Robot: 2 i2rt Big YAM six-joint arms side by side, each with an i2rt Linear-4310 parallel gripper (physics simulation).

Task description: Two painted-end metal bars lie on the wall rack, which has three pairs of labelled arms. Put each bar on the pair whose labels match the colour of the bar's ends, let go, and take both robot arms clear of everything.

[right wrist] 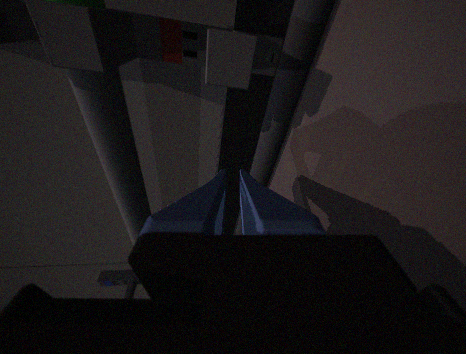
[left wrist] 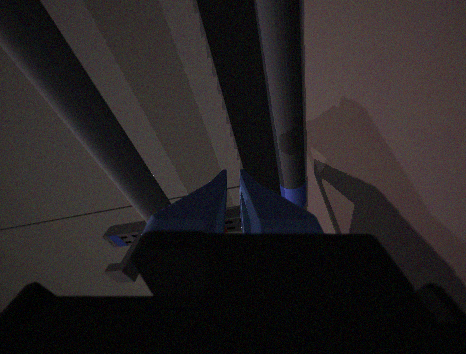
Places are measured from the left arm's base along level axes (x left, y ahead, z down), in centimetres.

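Where they show: left gripper, fingertip midpoint: (left wrist: 233, 176); right gripper, fingertip midpoint: (right wrist: 233, 176).
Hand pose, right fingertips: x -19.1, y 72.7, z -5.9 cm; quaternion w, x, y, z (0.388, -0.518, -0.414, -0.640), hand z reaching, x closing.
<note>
After its pixels a point has its place.
A grey metal bar with a blue end (left wrist: 287, 107) @[x 3.3, y 72.1, z -1.3 cm] (right wrist: 300, 60) @[x -24.5, y 79.3, z -1.5 cm] runs down the right of both views; its blue end shows in the left wrist view, right behind the finger. A second grey bar (left wrist: 82, 107) @[x -0.9, y 71.4, z -14.4 cm] (right wrist: 107, 135) @[x -18.8, y 76.3, z -15.1 cm] runs down the left; a green end shows in the right wrist view beside a rack arm (right wrist: 72, 37) @[x -25.3, y 75.9, z -14.1 cm]. My left gripper (left wrist: 233, 176) @[x 5.5, y 68.5, z -6.1 cm] is shut and empty, its tips between the two bars. My right gripper (right wrist: 233, 176) @[x -19.1, y 72.7, z -5.9 cm] is shut and empty, also between them, its right finger close to the right bar in the view. Contact cannot be told.
A red label (right wrist: 171, 41) @[x -23.8, y 80.8, z -10.5 cm] sits beside another pale rack arm (right wrist: 230, 59) @[x -25.3, y 75.9, z -6.8 cm]. A blue label (left wrist: 118, 241) @[x 15.6, y 69.3, z -25.5 cm] (right wrist: 108, 283) @[x 15.5, y 69.3, z -25.5 cm] shows on a rack part at the lower left of both views. Gripper shadows fall on the reddish surface at the right.
</note>
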